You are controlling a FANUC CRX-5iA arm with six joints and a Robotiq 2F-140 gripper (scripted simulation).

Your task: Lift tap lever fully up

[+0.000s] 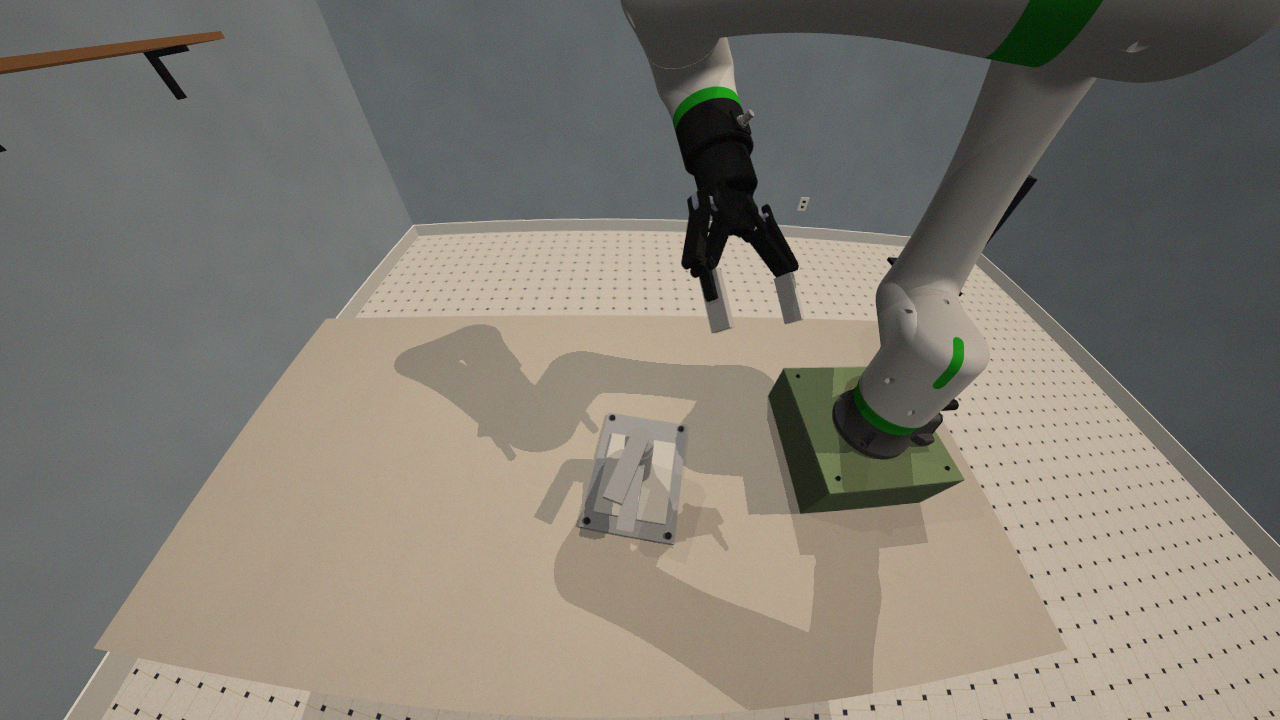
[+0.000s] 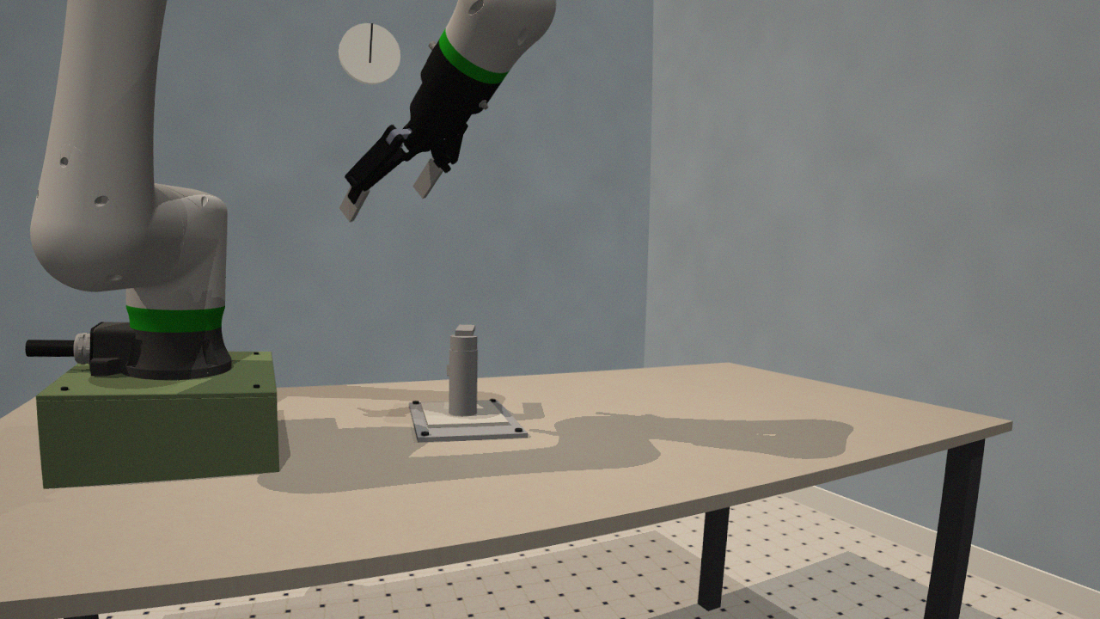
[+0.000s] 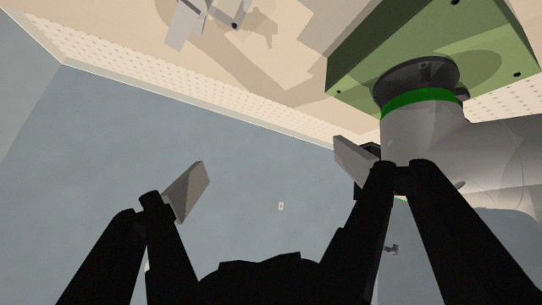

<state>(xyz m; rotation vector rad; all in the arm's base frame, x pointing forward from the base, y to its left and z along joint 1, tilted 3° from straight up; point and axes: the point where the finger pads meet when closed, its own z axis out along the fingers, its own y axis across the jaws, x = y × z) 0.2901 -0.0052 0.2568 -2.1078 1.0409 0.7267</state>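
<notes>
Now: the lever 21 cm below my hand, 16 cm ahead of it and 10 cm to the left of it. Also, from my hand: tap: 27 cm below, 15 cm ahead, 7 cm to the left.
</notes>
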